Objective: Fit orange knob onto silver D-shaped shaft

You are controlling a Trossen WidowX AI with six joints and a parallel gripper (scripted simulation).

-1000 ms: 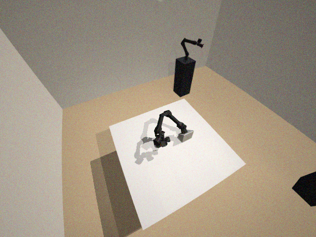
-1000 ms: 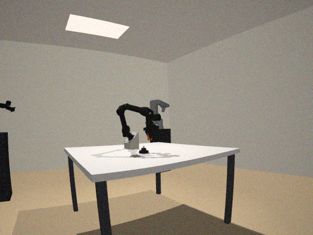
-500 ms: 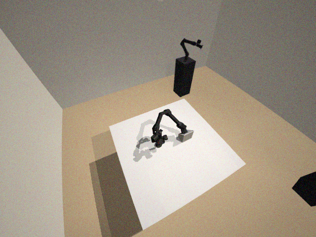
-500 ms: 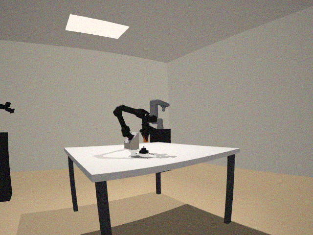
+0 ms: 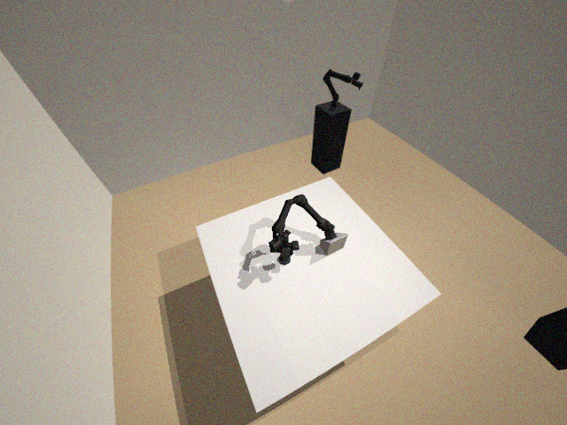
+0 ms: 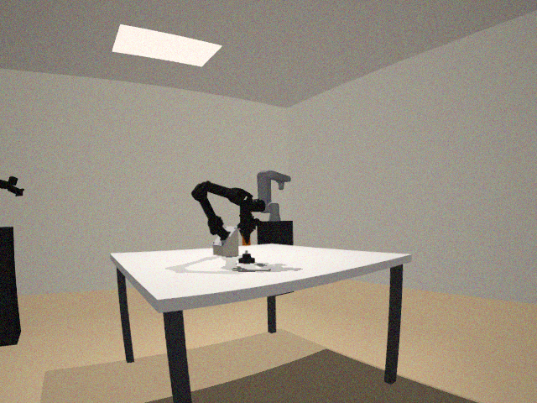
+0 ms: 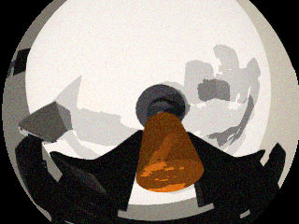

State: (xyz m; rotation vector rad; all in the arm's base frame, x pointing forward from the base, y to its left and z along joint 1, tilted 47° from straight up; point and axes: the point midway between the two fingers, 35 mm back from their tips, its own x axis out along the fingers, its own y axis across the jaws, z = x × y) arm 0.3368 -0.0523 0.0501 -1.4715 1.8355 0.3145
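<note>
My gripper tip is now 3 cm below the orange knob. Also, from my gripper tip: dark round pedestal (6 cm below).
</note>
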